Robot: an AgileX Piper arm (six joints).
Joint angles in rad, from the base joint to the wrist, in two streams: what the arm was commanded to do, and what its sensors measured. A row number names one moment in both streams.
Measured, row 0: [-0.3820 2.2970 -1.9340 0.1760 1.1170 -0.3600]
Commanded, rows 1 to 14: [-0.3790 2.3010 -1.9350 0.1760 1.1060 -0.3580]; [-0.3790 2.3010 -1.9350 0.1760 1.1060 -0.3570]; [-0.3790 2.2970 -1.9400 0.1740 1.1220 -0.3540]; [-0.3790 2.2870 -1.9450 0.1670 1.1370 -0.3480]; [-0.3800 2.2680 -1.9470 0.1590 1.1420 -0.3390]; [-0.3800 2.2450 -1.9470 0.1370 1.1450 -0.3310]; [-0.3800 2.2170 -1.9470 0.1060 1.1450 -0.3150]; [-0.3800 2.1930 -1.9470 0.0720 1.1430 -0.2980]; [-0.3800 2.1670 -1.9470 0.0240 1.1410 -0.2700]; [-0.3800 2.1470 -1.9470 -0.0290 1.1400 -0.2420]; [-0.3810 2.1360 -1.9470 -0.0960 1.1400 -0.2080]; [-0.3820 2.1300 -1.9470 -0.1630 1.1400 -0.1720]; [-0.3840 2.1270 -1.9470 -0.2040 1.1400 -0.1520]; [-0.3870 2.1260 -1.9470 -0.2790 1.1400 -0.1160]
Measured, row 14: [-0.3820 2.1370 -1.9470 -0.1650 1.1320 -0.1710]
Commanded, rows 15 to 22: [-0.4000 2.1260 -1.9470 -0.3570 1.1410 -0.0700]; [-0.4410 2.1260 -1.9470 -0.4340 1.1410 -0.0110]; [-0.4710 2.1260 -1.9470 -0.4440 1.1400 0.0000]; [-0.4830 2.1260 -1.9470 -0.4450 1.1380 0.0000]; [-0.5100 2.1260 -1.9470 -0.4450 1.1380 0.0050]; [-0.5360 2.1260 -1.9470 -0.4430 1.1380 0.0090]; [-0.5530 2.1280 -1.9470 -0.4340 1.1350 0.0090]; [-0.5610 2.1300 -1.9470 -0.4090 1.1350 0.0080]
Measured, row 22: [-0.5470 2.1320 -1.9470 -0.4300 1.1330 0.0000]
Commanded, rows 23 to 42: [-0.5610 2.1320 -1.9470 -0.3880 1.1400 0.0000]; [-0.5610 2.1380 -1.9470 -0.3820 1.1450 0.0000]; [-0.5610 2.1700 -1.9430 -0.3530 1.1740 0.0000]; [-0.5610 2.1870 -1.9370 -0.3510 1.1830 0.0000]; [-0.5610 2.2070 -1.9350 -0.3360 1.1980 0.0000]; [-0.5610 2.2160 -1.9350 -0.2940 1.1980 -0.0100]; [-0.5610 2.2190 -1.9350 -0.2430 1.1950 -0.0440]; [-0.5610 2.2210 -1.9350 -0.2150 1.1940 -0.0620]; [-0.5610 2.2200 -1.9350 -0.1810 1.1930 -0.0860]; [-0.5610 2.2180 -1.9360 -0.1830 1.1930 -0.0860]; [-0.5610 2.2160 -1.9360 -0.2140 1.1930 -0.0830]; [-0.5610 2.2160 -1.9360 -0.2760 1.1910 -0.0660]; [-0.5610 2.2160 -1.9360 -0.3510 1.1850 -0.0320]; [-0.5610 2.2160 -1.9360 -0.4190 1.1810 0.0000]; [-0.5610 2.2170 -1.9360 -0.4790 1.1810 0.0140]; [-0.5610 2.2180 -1.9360 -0.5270 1.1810 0.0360]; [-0.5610 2.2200 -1.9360 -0.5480 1.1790 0.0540]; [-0.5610 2.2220 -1.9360 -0.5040 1.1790 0.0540]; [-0.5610 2.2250 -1.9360 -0.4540 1.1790 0.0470]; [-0.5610 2.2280 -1.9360 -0.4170 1.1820 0.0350]
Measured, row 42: [-0.5590 2.2210 -1.9380 -0.4850 1.1810 0.0470]
